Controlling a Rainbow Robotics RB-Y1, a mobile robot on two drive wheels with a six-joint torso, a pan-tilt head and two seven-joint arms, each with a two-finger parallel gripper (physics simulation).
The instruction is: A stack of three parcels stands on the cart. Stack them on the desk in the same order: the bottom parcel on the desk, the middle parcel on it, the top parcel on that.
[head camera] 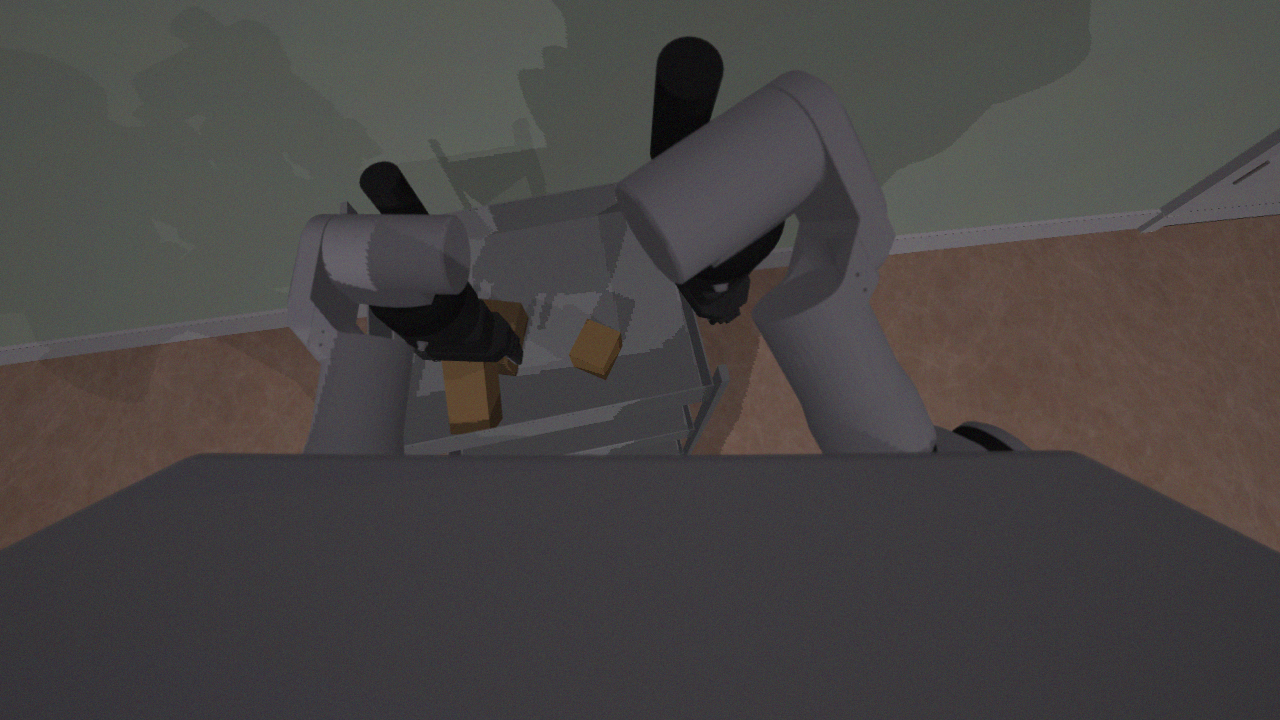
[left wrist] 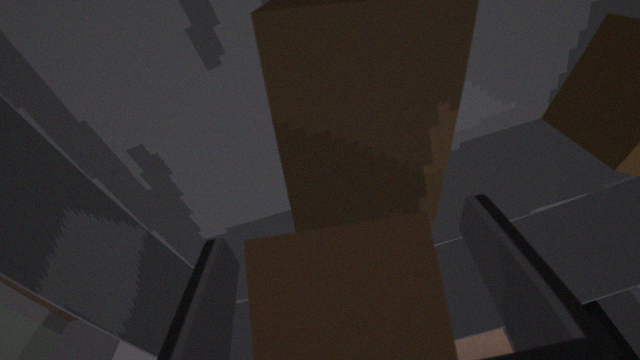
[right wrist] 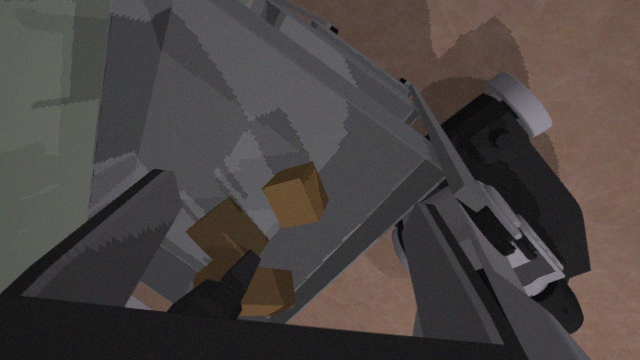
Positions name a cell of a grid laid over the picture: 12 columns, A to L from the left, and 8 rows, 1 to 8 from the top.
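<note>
My left gripper (head camera: E4) is visible, and again as the left gripper (left wrist: G6) and the left gripper (right wrist: E7). My right gripper (head camera: G4) shows too, also as the right gripper (right wrist: F5). Things: a grey cart (head camera: F3); a parcel (head camera: F4), which appears further as the parcel (left wrist: L3) and the parcel (right wrist: F5).
</note>
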